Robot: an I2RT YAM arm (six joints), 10 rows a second.
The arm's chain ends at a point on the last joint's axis. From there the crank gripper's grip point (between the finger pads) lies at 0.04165 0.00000 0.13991 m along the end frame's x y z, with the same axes.
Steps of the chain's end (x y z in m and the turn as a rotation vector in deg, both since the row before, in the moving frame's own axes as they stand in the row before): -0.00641 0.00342 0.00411 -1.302 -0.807 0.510; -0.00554 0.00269 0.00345 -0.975 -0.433 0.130; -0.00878 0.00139 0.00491 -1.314 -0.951 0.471; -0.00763 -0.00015 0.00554 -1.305 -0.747 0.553; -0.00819 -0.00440 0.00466 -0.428 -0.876 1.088; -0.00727 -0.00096 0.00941 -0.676 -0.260 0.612; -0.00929 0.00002 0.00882 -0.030 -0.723 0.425; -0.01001 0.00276 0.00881 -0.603 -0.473 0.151; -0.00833 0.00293 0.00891 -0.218 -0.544 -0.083; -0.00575 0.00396 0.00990 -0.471 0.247 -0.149
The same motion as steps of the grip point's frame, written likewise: -0.00840 0.00697 0.00464 -1.302 -0.807 0.510; -0.00660 0.00517 0.00374 -0.975 -0.433 0.130; -0.01112 0.00494 0.00554 -1.314 -0.951 0.471; -0.00947 0.00344 0.00603 -1.305 -0.747 0.553; -0.01035 -0.00258 0.00527 -0.428 -0.876 1.088; -0.00792 0.00113 0.00959 -0.676 -0.260 0.612; -0.01106 0.00040 0.00933 -0.030 -0.723 0.425; -0.01117 0.00434 0.00914 -0.603 -0.473 0.151; -0.00966 0.00340 0.00930 -0.218 -0.544 -0.083; -0.00515 0.00500 0.00971 -0.471 0.247 -0.149
